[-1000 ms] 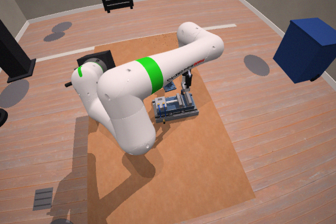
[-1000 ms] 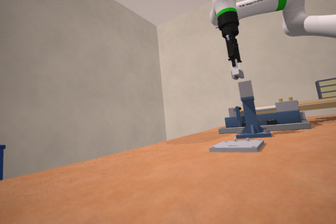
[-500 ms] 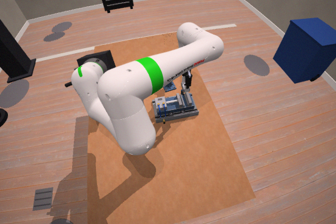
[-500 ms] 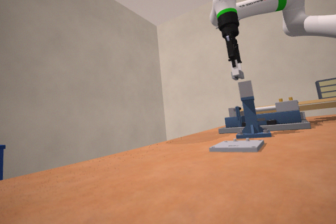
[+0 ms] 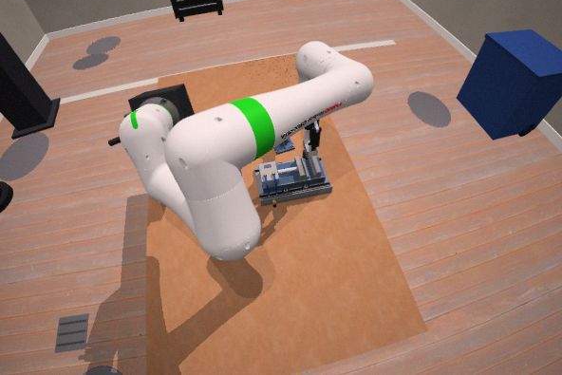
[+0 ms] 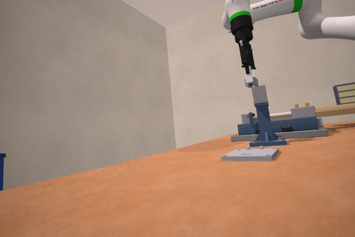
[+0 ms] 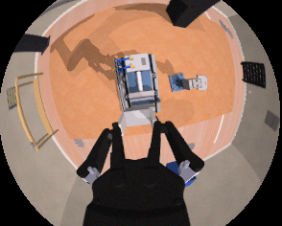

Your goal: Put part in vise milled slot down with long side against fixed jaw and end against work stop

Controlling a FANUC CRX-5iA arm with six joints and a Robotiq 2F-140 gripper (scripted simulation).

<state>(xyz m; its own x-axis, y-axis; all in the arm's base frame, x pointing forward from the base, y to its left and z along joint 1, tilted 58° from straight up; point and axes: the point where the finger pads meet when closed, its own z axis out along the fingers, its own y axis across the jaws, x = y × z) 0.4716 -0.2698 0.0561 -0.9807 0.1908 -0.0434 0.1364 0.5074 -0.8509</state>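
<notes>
The vise base lies 6 cm behind my hand, 3 cm to the left of it and 21 cm below it. From my hand the other things lie so: part 3 cm below; air cylinder 16 cm behind, 4 cm to the left, 17 cm below.
</notes>
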